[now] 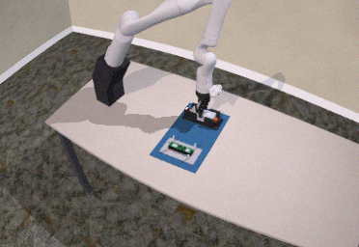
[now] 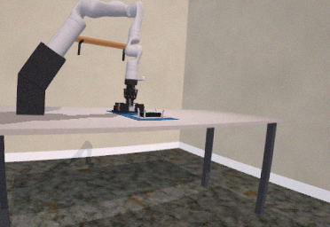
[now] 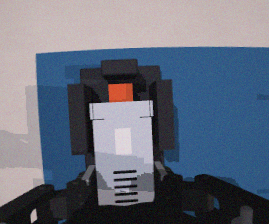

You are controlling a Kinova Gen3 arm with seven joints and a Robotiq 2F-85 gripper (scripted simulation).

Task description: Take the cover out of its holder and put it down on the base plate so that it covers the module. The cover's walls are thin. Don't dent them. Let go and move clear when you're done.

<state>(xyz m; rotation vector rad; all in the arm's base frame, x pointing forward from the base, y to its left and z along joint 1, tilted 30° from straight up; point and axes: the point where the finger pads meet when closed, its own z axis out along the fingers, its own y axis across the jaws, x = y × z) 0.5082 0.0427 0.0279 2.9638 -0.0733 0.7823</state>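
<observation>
The light grey cover lies 20 mm below my hand.
</observation>
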